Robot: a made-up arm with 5 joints. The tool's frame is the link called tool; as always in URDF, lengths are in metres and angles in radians. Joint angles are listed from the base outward. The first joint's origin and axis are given. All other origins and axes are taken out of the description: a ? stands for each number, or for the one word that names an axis. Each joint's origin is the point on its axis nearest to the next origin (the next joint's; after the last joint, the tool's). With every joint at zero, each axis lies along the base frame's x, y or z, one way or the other. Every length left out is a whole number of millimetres.
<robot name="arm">
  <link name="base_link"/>
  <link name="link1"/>
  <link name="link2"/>
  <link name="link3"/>
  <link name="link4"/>
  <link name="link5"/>
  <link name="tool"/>
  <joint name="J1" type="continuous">
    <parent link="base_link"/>
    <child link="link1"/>
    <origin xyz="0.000 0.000 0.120"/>
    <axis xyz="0 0 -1"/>
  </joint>
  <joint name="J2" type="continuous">
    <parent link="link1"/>
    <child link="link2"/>
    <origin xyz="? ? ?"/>
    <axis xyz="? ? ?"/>
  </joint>
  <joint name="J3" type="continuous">
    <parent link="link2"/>
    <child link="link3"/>
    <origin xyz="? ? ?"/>
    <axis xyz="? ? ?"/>
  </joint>
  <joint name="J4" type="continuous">
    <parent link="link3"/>
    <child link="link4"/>
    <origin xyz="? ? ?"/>
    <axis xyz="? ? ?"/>
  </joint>
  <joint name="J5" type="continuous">
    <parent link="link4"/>
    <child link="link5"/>
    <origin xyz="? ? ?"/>
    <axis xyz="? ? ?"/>
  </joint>
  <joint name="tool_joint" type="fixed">
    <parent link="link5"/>
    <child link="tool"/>
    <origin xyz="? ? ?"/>
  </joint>
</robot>
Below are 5 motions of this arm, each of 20 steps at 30 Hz.
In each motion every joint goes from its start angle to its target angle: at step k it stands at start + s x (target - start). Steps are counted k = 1, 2, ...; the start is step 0. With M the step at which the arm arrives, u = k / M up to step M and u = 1 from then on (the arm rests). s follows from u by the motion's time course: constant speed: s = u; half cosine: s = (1 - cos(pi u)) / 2; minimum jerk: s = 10 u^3 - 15 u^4 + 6 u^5.
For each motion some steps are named. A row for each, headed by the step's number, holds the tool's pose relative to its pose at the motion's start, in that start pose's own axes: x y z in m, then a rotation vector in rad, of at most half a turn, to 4 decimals.
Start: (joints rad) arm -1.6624 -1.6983 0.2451 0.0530 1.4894
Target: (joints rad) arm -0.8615 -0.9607 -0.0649 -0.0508 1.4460
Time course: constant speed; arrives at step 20
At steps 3, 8, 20:
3: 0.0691 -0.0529 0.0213 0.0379 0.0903 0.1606
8: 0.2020 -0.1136 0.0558 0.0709 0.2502 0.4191
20: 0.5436 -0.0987 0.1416 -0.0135 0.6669 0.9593

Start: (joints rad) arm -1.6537 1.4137 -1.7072 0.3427 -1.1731
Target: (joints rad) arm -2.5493 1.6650 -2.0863 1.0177 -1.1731
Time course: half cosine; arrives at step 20
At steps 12, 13, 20:
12: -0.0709 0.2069 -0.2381 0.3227 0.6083 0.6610
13: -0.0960 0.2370 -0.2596 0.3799 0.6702 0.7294
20: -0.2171 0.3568 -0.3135 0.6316 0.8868 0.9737

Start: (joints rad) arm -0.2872 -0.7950 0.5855 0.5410 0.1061
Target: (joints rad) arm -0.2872 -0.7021 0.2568 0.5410 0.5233
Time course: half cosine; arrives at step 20
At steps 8, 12, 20:
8: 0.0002 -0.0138 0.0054 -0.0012 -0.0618 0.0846
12: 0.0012 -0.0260 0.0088 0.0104 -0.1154 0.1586
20: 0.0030 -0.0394 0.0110 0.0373 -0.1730 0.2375

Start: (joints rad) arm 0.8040 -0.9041 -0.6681 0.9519 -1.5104
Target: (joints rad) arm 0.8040 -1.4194 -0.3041 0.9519 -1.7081
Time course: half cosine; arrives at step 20
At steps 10, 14, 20:
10: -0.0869 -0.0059 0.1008 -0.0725 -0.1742 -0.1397
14: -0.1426 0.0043 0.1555 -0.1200 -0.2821 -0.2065
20: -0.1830 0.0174 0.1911 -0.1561 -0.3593 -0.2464

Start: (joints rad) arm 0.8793 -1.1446 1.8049 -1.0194 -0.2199
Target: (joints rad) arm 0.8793 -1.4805 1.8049 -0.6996 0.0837
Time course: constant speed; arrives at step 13
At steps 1, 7, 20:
1: -0.0004 0.0040 -0.0079 0.0476 -0.0201 0.0152
7: -0.0057 0.0392 -0.0513 0.3404 -0.1367 0.0815
20: -0.0170 0.0913 -0.0825 0.6424 -0.2413 0.1039

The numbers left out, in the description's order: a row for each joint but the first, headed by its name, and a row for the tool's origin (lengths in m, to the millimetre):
J2: xyz -0.060 -0.170 0.000, axis 0 1 0
J3: xyz 0.090 0.000 -0.230, axis 0 0 -1
J4: xyz -0.050 0.010 0.000, axis 1 0 0
J5: xyz 0.000 -0.280 -0.150, axis 0 -1 0
tool: xyz -0.030 0.000 0.080

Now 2 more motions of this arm.
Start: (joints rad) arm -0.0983 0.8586 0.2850 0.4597 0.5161
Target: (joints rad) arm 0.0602 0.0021 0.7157 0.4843 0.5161
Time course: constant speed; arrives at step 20
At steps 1, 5, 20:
1: 0.0051 0.0075 -0.0139 0.0136 -0.0471 -0.0153
5: 0.0309 0.0405 -0.0660 0.0719 -0.2336 -0.0819
20: 0.1957 0.1933 -0.1857 0.3540 -0.8989 -0.3868

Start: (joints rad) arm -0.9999 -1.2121 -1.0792 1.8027 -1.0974
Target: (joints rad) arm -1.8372 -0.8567 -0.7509 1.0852 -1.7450
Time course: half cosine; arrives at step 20
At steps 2, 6, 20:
2: 0.0054 -0.0043 0.0055 -0.0116 0.0179 0.0049
6: 0.0484 -0.0314 0.0439 -0.0937 0.1483 0.0353
20: 0.2631 -0.0770 0.1438 -0.3759 0.7104 0.0482

